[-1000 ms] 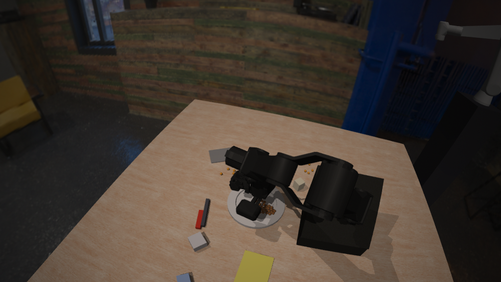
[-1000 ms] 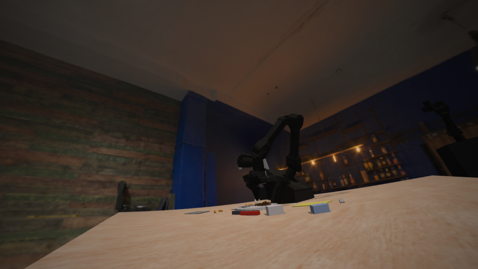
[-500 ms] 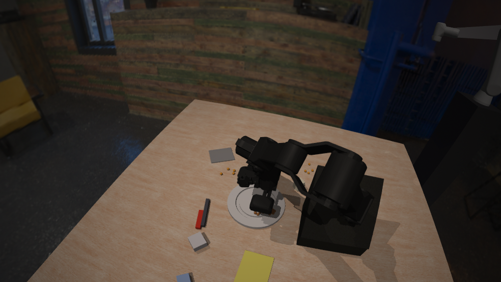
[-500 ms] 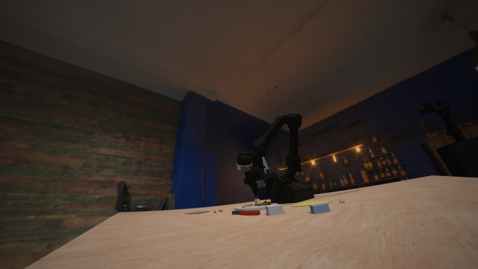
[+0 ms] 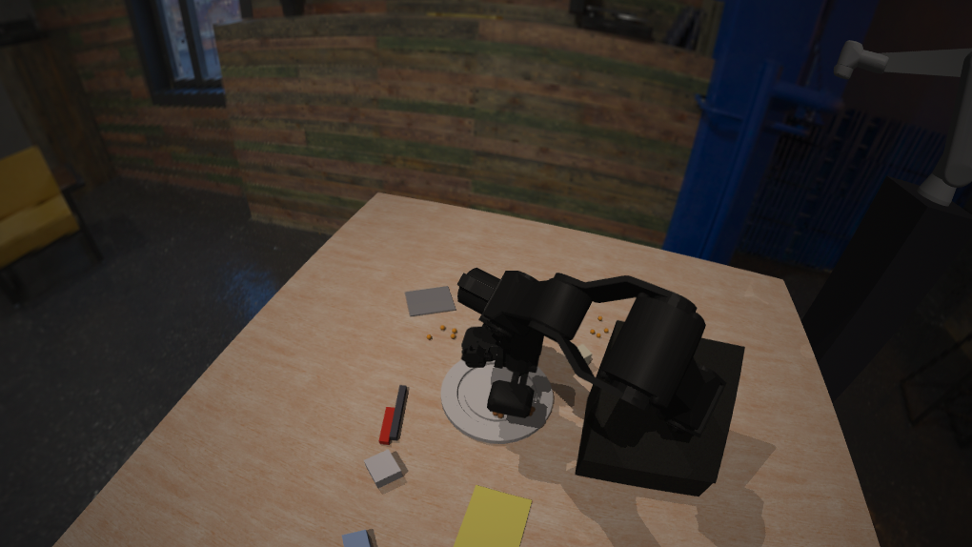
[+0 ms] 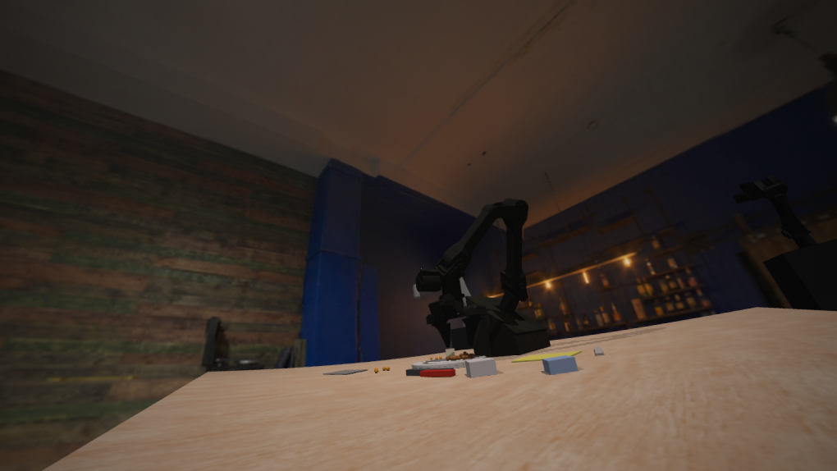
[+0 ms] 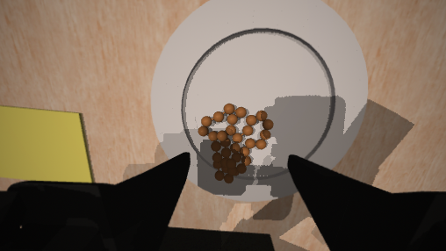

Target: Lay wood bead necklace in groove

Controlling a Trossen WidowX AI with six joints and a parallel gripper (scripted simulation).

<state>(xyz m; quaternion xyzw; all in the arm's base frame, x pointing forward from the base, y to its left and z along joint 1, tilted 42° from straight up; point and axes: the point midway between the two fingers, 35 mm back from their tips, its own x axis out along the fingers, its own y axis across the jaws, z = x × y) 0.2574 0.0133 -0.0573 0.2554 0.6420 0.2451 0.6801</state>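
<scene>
Now: the round white bead board 30 mm ahead of my gripper tip, 20 mm to the right of it and 30 mm below it. Also, from my gripper tip: dark bar: 190 mm ahead, 80 mm to the left, 40 mm below; yellow sheet: 20 mm behind, 230 mm to the left, 40 mm below; pale cube: 110 mm behind, 130 mm to the right, 30 mm below.
</scene>
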